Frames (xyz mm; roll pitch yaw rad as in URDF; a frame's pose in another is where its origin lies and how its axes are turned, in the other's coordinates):
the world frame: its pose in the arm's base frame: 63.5 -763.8 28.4 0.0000 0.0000 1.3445
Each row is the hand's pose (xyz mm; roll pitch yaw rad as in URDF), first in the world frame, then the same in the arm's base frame.
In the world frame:
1: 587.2 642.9 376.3 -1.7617 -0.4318 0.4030
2: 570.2 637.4 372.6 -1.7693 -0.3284 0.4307
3: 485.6 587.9 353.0 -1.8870 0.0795 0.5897
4: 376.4 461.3 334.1 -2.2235 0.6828 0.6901
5: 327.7 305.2 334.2 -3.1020 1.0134 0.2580
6: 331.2 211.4 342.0 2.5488 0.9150 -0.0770
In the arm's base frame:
1: -431.3 -47.3 404.7 -1.7617 -0.4318 1.7475
2: -429.7 -65.1 401.0 -1.7693 -0.3284 1.7752
3: -400.5 -158.7 381.4 -1.8870 0.0795 1.9342
4: -301.6 -293.5 362.5 -2.2235 0.6828 2.0346
5: -160.4 -376.0 362.6 -3.1020 1.0134 1.6025
6: -68.2 -393.6 370.4 2.5488 0.9150 1.2675

